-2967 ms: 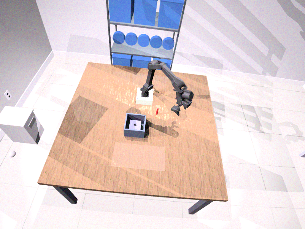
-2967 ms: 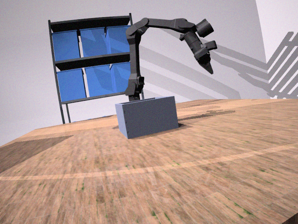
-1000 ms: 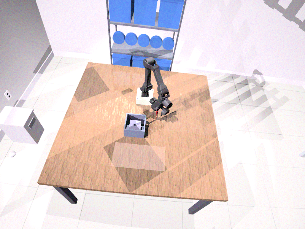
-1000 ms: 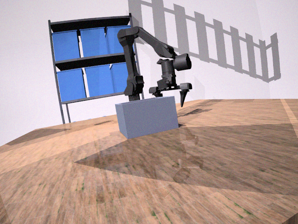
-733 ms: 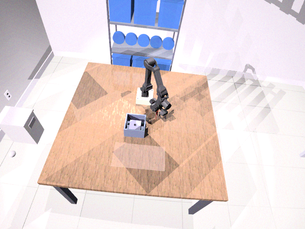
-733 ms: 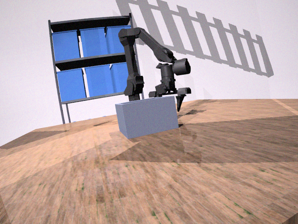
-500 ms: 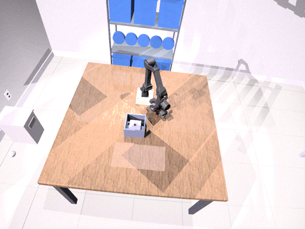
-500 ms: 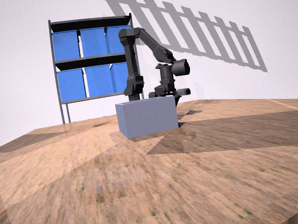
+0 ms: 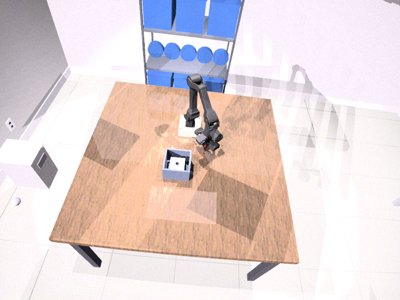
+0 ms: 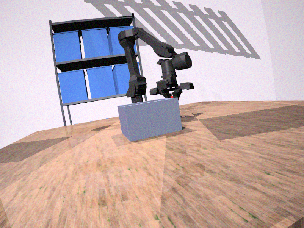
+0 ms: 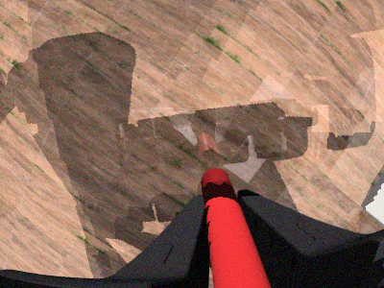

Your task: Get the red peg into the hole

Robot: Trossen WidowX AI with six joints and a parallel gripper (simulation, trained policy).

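Now: gripper tip 170 mm to the left of the grey plate and 150 mm short of it. The rest, counted from my gripper tip: grey-blue box (170 mm to the right, 150 mm ahead, 20 mm below); red peg (20 mm above).
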